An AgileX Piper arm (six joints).
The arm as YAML. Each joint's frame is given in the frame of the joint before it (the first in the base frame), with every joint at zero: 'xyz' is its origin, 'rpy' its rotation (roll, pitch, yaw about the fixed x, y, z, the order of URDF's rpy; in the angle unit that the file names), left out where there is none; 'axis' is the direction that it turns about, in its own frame. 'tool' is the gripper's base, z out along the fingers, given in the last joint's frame.
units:
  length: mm
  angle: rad
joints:
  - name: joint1
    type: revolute
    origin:
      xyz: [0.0, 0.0, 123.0]
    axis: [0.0, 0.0, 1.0]
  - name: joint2
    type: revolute
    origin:
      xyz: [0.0, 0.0, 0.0]
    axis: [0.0, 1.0, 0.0]
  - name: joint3
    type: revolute
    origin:
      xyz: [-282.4, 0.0, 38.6]
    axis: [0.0, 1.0, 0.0]
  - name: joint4
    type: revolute
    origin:
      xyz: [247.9, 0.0, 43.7]
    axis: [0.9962, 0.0, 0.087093]
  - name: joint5
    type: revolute
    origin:
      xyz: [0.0, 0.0, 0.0]
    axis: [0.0, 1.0, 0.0]
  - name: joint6
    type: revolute
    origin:
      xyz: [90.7, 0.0, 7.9]
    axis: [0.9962, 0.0, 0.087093]
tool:
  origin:
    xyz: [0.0, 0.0, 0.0]
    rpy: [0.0, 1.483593, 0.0]
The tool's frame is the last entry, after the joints.
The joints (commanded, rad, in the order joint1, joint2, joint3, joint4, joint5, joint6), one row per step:
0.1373, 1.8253, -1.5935, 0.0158, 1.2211, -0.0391
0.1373, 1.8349, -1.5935, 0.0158, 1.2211, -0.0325
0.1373, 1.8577, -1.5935, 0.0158, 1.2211, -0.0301
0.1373, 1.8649, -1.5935, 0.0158, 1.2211, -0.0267
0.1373, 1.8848, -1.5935, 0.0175, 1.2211, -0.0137
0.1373, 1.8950, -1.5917, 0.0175, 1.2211, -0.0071
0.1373, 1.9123, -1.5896, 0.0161, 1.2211, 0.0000
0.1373, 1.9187, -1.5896, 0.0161, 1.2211, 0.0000
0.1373, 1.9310, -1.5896, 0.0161, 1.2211, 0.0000
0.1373, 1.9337, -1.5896, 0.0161, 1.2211, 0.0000
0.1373, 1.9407, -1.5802, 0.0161, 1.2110, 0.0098
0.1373, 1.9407, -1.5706, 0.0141, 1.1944, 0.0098
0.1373, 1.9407, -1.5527, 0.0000, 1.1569, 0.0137
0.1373, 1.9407, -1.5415, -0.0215, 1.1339, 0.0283
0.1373, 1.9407, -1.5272, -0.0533, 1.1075, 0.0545
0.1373, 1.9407, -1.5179, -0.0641, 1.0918, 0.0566
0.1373, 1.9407, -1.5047, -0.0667, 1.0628, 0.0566
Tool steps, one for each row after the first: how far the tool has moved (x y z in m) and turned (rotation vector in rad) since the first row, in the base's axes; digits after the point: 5 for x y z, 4 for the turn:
0.00150, 0.00021, -0.00364, 0.0000, 0.0098, -0.0065
0.00494, 0.00068, -0.01234, -0.0028, 0.0325, -0.0088
0.00598, 0.00083, -0.01510, -0.0032, 0.0397, -0.0122
0.00874, 0.00135, -0.02278, -0.0021, 0.0602, -0.0253
0.00989, 0.00151, -0.02720, -0.0029, 0.0723, -0.0318
0.01186, 0.00167, -0.03449, -0.0061, 0.0915, -0.0387
0.01265, 0.00177, -0.03699, -0.0071, 0.0978, -0.0387
0.01412, 0.00198, -0.04181, -0.0090, 0.1100, -0.0387
0.01444, 0.00202, -0.04287, -0.0094, 0.1126, -0.0387
0.01488, 0.00208, -0.04794, -0.0090, 0.1192, -0.0486
0.01508, 0.00192, -0.05026, -0.0099, 0.1120, -0.0484
0.01609, 0.00086, -0.05450, -0.0197, 0.0905, -0.0492
0.01679, -0.00084, -0.05710, -0.0359, 0.0758, -0.0578
0.01743, -0.00334, -0.06037, -0.0592, 0.0589, -0.0741
0.01758, -0.00416, -0.06251, -0.0677, 0.0508, -0.0723
0.01818, -0.00421, -0.06550, -0.0668, 0.0349, -0.0701

